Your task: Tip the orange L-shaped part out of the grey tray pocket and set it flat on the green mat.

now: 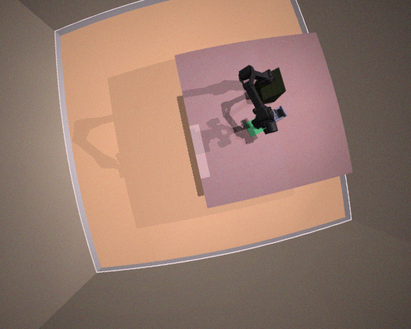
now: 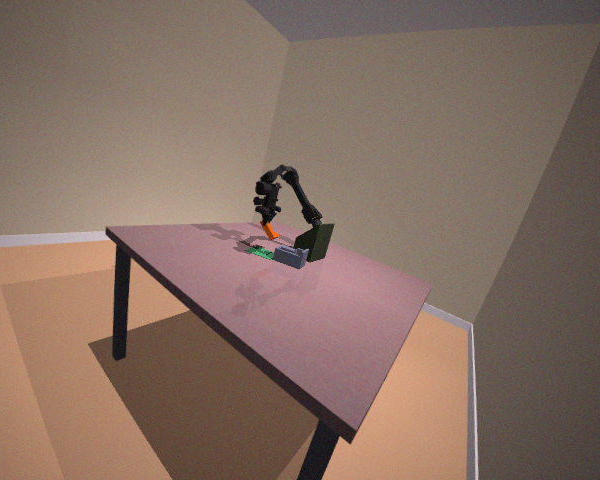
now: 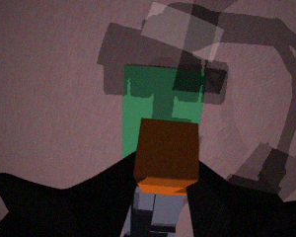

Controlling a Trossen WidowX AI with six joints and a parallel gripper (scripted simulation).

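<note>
The green mat lies 16 cm below my gripper tip and 2 cm to the left of it. Also, from my gripper tip: orange L-shaped part 3 cm to the left, 3 cm below, 2 cm behind.
</note>
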